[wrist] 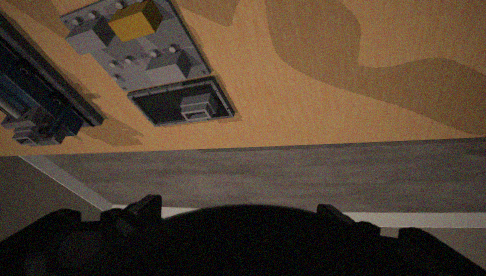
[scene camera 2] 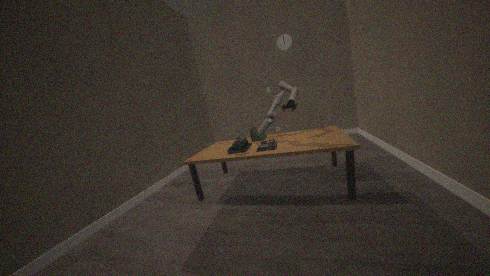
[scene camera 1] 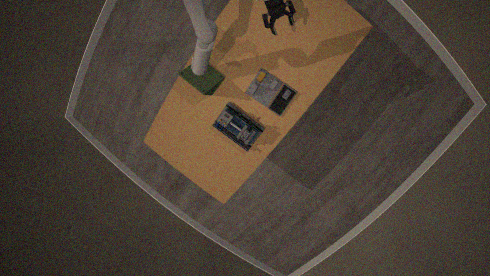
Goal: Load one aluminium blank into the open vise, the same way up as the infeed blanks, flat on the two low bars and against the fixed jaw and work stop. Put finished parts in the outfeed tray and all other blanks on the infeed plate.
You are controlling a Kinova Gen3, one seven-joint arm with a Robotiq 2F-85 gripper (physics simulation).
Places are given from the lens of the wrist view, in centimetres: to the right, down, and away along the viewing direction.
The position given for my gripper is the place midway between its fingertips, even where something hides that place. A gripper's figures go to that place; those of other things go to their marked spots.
my gripper (wrist: 239,217): 0, 4, 16
dark outfeed tray (wrist: 162,107): -16, -6, 60
